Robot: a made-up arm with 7 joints. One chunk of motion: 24 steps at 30 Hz.
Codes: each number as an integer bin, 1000 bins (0 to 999) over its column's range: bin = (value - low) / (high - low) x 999, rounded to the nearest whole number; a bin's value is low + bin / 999 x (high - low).
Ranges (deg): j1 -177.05..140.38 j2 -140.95..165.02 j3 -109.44..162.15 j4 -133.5..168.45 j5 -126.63..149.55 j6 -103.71..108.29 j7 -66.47..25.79
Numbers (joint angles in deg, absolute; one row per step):
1: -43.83 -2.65 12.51 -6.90 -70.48 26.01 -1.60
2: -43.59 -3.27 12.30 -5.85 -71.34 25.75 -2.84
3: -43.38 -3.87 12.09 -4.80 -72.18 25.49 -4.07
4: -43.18 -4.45 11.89 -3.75 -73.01 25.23 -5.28
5: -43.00 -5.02 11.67 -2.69 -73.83 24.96 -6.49
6: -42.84 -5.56 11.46 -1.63 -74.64 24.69 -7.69
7: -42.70 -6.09 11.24 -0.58 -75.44 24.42 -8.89
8: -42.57 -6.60 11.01 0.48 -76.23 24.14 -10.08
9: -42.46 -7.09 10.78 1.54 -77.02 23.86 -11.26
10: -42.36 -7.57 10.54 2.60 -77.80 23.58 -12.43
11: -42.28 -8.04 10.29 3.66 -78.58 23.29 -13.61
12: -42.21 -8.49 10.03 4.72 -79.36 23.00 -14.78
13: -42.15 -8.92 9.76 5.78 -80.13 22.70 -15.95
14: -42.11 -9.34 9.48 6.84 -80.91 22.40 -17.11
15: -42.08 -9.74 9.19 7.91 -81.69 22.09 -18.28
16: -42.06 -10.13 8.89 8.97 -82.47 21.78 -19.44
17: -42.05 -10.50 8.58 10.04 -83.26 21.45 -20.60
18: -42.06 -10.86 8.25 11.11 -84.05 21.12 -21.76
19: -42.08 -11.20 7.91 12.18 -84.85 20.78 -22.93
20: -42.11 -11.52 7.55 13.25 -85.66 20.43 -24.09
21: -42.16 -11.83 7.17 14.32 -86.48 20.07 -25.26
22: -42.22 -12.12 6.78 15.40 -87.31 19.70 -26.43
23: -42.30 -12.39 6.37 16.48 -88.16 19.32 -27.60
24: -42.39 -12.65 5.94 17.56 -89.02 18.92 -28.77
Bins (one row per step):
1: 419 452 449 419 203 611 702
2: 420 450 448 422 200 610 689
3: 421 448 447 426 197 609 676
4: 421 446 446 429 194 608 663
5: 422 444 445 433 191 606 649
6: 422 442 445 436 188 605 636
7: 423 440 444 440 185 604 623
8: 423 439 443 443 182 602 611
9: 424 437 442 447 179 601 598
10: 424 435 441 450 177 600 585
11: 424 434 440 454 174 598 572
12: 424 432 439 457 171 597 560
13: 425 431 438 461 168 596 547
14: 425 430 437 464 165 594 534
15: 425 428 436 468 163 593 522
16: 425 427 435 471 160 591 509
17: 425 426 434 475 157 590 497
18: 425 425 433 478 154 588 484
19: 425 424 432 482 151 587 471
20: 425 423 430 486 148 585 459
21: 425 422 429 489 145 583 446
22: 424 421 427 493 142 582 434
23: 424 420 426 496 139 580 421
24: 424 419 424 500 136 578 408

